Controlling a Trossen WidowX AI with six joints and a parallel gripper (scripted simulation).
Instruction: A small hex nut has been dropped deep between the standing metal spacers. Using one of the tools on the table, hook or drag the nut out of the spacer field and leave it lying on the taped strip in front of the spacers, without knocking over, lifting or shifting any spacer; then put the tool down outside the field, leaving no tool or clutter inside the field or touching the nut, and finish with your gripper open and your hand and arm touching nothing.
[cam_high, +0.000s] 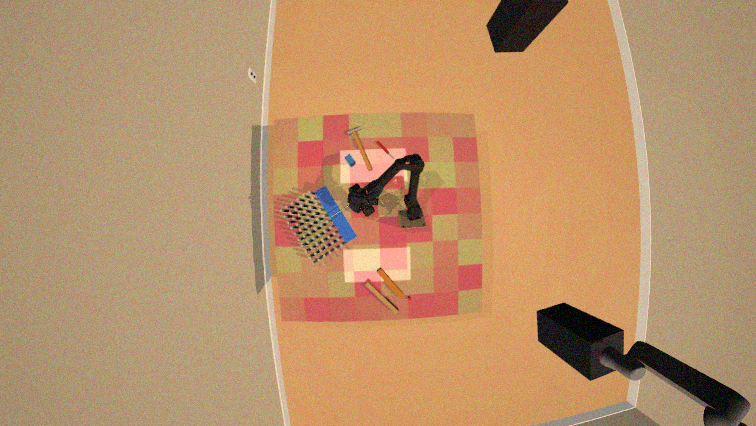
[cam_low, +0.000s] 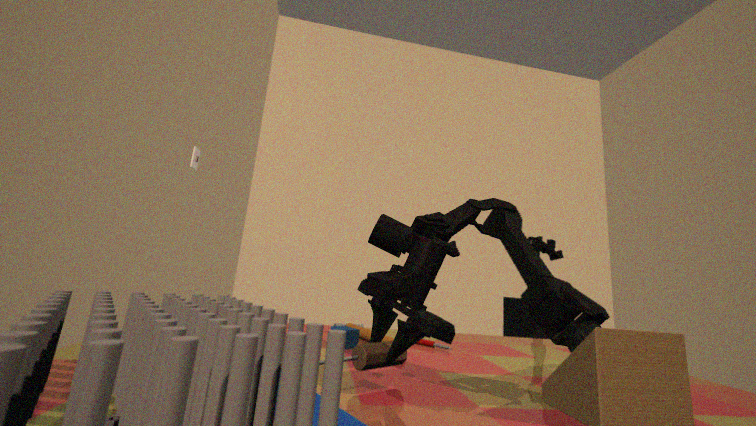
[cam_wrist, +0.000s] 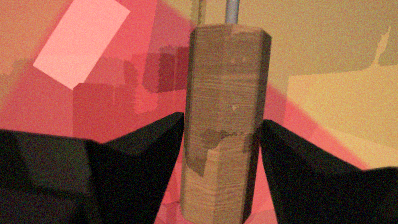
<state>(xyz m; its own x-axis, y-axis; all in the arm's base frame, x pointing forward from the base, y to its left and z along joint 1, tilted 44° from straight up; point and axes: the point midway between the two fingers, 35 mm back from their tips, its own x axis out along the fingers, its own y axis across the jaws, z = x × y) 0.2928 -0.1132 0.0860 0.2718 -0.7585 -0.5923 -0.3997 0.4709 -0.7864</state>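
My gripper tip is 15 cm short of the blue taped strip, 6 cm to the right of it and 4 cm above it. Also, from my gripper tip: red screwdriver 25 cm to the right, 23 cm behind, 3 cm below; blue block 25 cm to the right, 2 cm below; hook tool 10 cm ahead, 4 cm to the left.
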